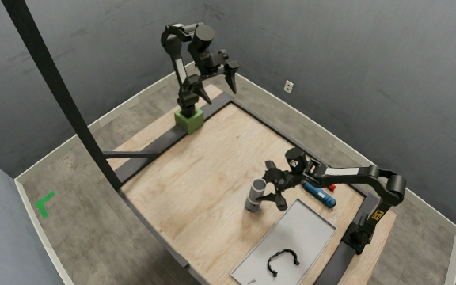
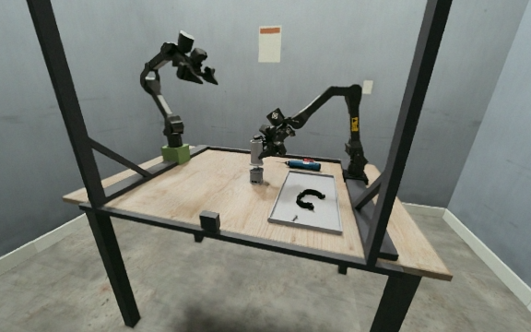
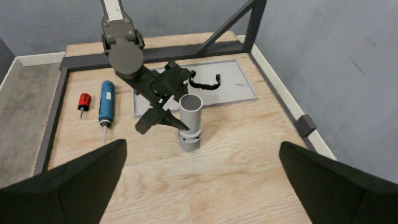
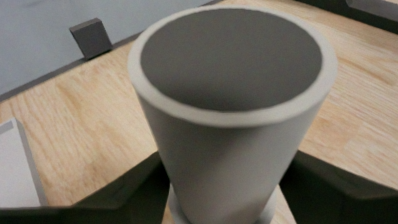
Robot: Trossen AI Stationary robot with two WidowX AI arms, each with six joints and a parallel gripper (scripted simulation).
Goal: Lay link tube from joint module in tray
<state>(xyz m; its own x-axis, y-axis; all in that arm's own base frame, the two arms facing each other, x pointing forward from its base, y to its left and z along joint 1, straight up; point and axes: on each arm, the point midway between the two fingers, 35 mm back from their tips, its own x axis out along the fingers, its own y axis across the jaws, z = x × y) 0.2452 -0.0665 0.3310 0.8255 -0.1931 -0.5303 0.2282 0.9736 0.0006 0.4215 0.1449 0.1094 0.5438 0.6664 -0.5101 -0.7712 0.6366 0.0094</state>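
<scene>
Right now my right hand is 110 mm above the grey joint module, 20 mm past it and 10 mm to the right of it. Round my right hand: grey link tube: 10 mm to the left, 10 mm behind; then grey tray: 210 mm to the right, 130 mm below, 90 mm behind; then small pin: 260 mm behind, 170 mm to the right, 130 mm below.
</scene>
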